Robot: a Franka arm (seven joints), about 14 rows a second.
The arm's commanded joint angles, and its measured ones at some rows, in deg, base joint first. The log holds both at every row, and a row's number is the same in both.
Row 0, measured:
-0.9, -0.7, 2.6, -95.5, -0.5, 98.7, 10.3
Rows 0 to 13, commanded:
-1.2, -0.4, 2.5, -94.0, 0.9, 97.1, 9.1
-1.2, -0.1, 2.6, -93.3, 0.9, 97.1, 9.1
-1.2, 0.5, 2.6, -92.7, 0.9, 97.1, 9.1
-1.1, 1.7, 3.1, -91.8, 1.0, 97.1, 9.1
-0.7, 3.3, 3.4, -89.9, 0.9, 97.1, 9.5
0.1, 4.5, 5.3, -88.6, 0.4, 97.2, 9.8
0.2, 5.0, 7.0, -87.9, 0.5, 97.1, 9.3
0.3, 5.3, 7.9, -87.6, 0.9, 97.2, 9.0
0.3, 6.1, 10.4, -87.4, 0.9, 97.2, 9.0
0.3, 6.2, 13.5, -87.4, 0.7, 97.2, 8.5
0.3, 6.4, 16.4, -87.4, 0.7, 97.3, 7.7
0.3, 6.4, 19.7, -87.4, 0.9, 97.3, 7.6
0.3, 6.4, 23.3, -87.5, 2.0, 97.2, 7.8
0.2, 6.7, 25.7, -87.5, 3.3, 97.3, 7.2
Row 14, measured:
0.5, 5.9, 21.1, -89.1, 0.7, 98.6, 9.5
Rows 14 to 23, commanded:
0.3, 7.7, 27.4, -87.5, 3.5, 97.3, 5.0
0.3, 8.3, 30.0, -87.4, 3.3, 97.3, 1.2
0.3, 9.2, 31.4, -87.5, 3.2, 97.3, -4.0
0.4, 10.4, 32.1, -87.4, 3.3, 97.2, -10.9
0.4, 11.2, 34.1, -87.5, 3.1, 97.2, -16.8
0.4, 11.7, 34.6, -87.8, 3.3, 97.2, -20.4
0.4, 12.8, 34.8, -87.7, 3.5, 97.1, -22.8
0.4, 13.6, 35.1, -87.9, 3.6, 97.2, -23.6
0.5, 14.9, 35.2, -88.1, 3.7, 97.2, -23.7
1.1, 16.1, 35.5, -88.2, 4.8, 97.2, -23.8
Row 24, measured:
1.0, 13.3, 34.6, -89.2, 2.4, 97.9, -21.2
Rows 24 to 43, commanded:
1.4, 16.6, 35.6, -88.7, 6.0, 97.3, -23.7
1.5, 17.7, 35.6, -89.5, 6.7, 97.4, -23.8
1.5, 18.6, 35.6, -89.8, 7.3, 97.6, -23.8
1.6, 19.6, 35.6, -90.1, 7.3, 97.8, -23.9
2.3, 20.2, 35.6, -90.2, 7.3, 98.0, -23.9
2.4, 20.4, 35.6, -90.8, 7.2, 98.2, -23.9
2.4, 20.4, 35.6, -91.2, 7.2, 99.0, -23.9
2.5, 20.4, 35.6, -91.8, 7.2, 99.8, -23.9
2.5, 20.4, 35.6, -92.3, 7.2, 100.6, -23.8
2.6, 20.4, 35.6, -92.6, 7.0, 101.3, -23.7
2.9, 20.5, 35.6, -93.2, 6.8, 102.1, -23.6
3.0, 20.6, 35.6, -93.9, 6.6, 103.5, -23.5
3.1, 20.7, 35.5, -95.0, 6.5, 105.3, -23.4
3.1, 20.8, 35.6, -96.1, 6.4, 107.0, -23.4
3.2, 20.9, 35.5, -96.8, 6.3, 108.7, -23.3
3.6, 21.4, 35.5, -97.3, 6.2, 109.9, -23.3
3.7, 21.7, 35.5, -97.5, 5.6, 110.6, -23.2
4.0, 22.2, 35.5, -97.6, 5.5, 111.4, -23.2
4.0, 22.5, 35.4, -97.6, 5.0, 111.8, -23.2
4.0, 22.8, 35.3, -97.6, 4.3, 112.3, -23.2
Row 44, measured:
3.5, 22.1, 35.7, -97.6, 5.3, 110.8, -22.4
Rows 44 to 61, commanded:
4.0, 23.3, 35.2, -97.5, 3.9, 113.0, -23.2
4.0, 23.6, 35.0, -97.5, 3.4, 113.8, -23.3
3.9, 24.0, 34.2, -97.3, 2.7, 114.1, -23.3
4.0, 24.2, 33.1, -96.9, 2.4, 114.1, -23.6
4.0, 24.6, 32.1, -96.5, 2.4, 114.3, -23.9
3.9, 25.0, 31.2, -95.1, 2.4, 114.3, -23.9
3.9, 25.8, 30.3, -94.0, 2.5, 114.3, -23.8
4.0, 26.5, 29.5, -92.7, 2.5, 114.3, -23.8
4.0, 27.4, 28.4, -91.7, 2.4, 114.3, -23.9
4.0, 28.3, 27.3, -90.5, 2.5, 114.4, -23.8
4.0, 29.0, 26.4, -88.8, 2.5, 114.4, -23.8
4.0, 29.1, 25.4, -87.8, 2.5, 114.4, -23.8
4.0, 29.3, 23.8, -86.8, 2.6, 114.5, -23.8
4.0, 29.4, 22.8, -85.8, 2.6, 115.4, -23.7
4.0, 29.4, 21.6, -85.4, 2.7, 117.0, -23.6
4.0, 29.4, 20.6, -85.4, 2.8, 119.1, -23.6
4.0, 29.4, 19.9, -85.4, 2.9, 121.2, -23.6
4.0, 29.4, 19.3, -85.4, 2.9, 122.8, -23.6
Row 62, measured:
3.2, 28.3, 20.7, -87.1, 3.2, 120.1, -23.1
